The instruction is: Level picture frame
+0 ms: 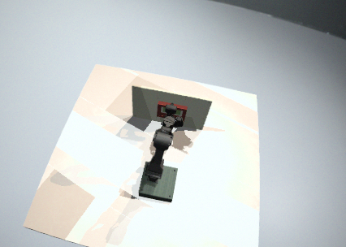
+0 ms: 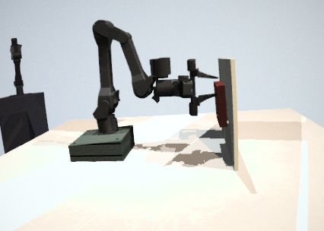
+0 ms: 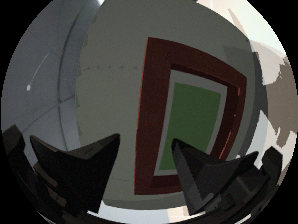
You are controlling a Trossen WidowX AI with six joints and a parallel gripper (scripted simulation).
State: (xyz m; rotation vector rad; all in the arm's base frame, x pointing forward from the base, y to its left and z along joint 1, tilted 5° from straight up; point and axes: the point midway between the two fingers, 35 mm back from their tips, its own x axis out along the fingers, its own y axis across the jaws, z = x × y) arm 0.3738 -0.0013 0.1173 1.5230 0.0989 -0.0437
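The picture frame is 10 mm ahead of my gripper tip and 50 mm below it. The rest, counted from my gripper tip: wall panel (20 mm ahead, 10 mm to the left, 60 mm below).
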